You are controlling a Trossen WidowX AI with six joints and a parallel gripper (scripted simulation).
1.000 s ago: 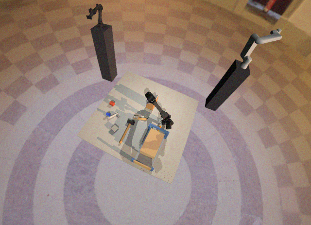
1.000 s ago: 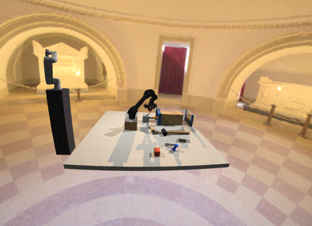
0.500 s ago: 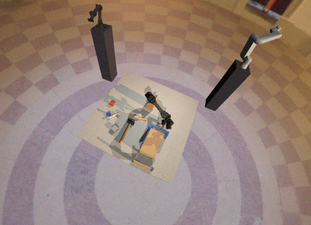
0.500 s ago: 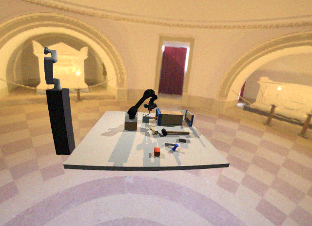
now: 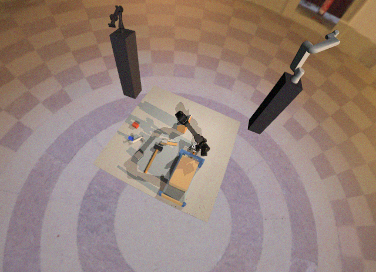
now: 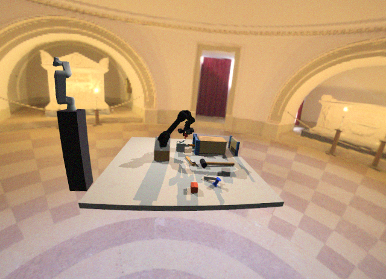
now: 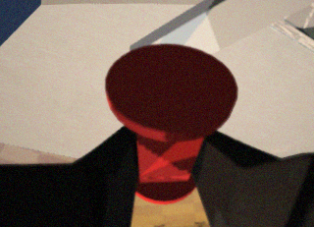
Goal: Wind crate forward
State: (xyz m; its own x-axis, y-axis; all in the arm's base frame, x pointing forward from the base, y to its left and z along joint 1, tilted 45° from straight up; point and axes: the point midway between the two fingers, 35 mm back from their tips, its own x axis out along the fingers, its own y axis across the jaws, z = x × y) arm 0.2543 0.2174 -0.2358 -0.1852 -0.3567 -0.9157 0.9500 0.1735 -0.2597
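Right now my gripper tip is 10 mm short of the red knob and 20 mm to the left of it. From my gripper tip the other things lie so: winch (70 mm behind, 110 mm to the right, 100 mm below); red-knobbed handle (20 mm behind, 50 mm to the right, 30 mm below); frame (110 mm ahead, 110 mm to the right, 30 mm below).
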